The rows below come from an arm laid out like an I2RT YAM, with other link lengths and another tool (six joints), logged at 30 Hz.
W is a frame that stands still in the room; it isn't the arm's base.
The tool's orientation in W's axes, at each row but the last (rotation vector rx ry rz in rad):
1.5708, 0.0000, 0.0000
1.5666, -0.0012, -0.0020
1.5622, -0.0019, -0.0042
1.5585, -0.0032, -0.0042
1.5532, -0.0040, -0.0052
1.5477, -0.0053, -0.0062
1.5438, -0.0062, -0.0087
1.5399, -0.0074, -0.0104
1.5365, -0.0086, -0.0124
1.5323, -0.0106, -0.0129
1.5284, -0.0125, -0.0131
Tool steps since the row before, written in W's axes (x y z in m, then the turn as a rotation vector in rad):
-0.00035, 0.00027, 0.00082, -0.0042, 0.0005, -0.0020
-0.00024, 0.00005, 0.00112, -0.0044, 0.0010, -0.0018
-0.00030, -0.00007, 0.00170, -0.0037, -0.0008, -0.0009
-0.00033, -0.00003, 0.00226, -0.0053, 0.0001, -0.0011
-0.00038, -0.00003, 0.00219, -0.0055, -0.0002, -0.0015
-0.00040, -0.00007, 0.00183, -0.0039, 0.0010, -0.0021
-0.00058, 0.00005, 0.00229, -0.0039, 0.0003, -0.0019
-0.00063, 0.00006, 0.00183, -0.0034, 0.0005, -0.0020
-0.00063, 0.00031, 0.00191, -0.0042, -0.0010, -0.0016
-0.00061, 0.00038, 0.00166, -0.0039, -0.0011, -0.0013
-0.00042, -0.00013, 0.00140, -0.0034, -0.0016, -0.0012
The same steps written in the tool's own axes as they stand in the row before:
-0.00035, 0.00082, -0.00027, -0.0042, -0.0020, -0.0005
-0.00024, 0.00112, -0.00004, -0.0044, -0.0018, -0.0010
-0.00030, 0.00170, 0.00009, -0.0037, -0.0009, 0.0008
-0.00033, 0.00226, 0.00006, -0.0053, -0.0011, -0.0001
-0.00038, 0.00219, 0.00007, -0.0055, -0.0015, 0.0002
-0.00040, 0.00183, 0.00012, -0.0039, -0.0021, -0.0010
-0.00058, 0.00229, 0.00002, -0.0039, -0.0019, -0.0003
-0.00063, 0.00183, 0.00000, -0.0034, -0.0020, -0.0005
-0.00064, 0.00192, -0.00024, -0.0042, -0.0016, 0.0010
-0.00062, 0.00167, -0.00031, -0.0039, -0.0013, 0.0011
-0.00042, 0.00139, 0.00020, -0.0034, -0.0013, 0.0016

